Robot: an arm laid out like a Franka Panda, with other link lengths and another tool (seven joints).
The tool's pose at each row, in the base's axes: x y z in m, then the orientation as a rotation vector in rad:
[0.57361 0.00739 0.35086 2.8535 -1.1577 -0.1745]
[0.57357 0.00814 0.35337 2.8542 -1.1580 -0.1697]
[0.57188 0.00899 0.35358 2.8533 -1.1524 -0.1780]
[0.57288 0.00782 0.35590 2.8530 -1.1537 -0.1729]
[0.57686 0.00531 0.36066 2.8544 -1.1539 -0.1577]
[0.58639 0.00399 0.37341 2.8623 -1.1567 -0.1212]
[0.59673 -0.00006 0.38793 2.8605 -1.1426 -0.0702]
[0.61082 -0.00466 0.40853 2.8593 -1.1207 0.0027]
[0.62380 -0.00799 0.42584 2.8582 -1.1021 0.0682]
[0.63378 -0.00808 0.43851 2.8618 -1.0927 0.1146]
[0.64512 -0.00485 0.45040 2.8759 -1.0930 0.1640]
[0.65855 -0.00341 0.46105 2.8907 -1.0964 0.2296]
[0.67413 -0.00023 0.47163 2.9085 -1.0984 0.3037]
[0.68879 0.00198 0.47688 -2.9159 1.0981 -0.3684]
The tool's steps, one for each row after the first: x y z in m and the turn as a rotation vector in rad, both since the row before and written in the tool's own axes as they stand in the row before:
[-0.00076 -0.00027 -0.00249 0.0016 0.0027 0.0001]
[-0.00181 0.00058 -0.00001 -0.0045 -0.0040 -0.0032]
[0.00133 0.00038 -0.00242 0.0012 0.0031 0.0010]
[0.00420 -0.00048 -0.00519 0.0042 0.0090 0.0000]
[0.00680 -0.00444 -0.01375 0.0152 0.0196 0.0001]
[0.00946 -0.00311 -0.01533 0.0042 0.0340 -0.0068]
[0.01297 -0.00484 -0.02127 0.0082 0.0481 -0.0113]
[0.01226 -0.00525 -0.01736 0.0092 0.0427 -0.0095]
[0.00833 -0.00592 -0.01248 0.0124 0.0279 -0.0054]
[0.00744 -0.00944 -0.01165 0.0259 0.0242 -0.0013]
[0.01031 -0.00980 -0.00966 0.0327 0.0322 0.0009]
[0.01104 -0.01285 -0.00882 0.0387 0.0351 -0.0001]
[0.01030 -0.01156 -0.00278 0.0349 0.0303 0.0006]

